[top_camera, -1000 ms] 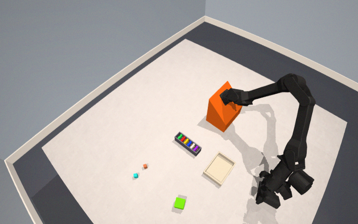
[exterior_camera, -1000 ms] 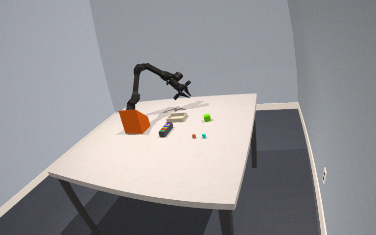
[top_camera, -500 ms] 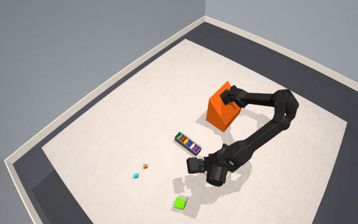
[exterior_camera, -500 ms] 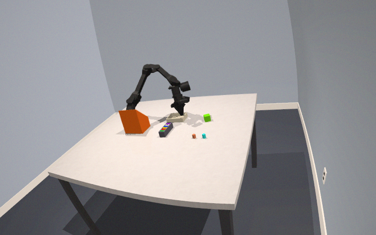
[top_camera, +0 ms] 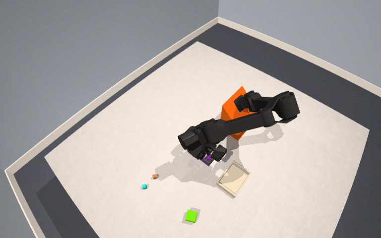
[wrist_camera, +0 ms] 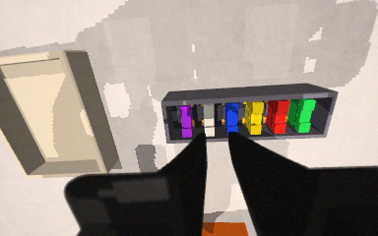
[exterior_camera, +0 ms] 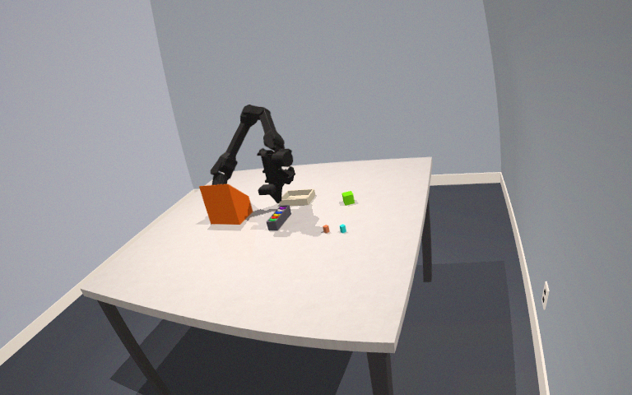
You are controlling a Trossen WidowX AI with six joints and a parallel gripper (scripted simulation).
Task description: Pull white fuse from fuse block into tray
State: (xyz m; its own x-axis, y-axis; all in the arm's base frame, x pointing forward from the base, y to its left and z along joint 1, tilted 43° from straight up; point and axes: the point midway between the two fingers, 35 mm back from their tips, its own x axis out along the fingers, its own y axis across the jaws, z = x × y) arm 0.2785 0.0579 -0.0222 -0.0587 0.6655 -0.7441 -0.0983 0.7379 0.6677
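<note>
Right now the white fuse is 50 mm below my gripper tip. From my gripper tip the other things lie so: yellow fuse 50 mm below, 40 mm to the right; blue fuse 50 mm below, 20 mm to the right; purple fuse 50 mm below, 20 mm to the left.
</note>
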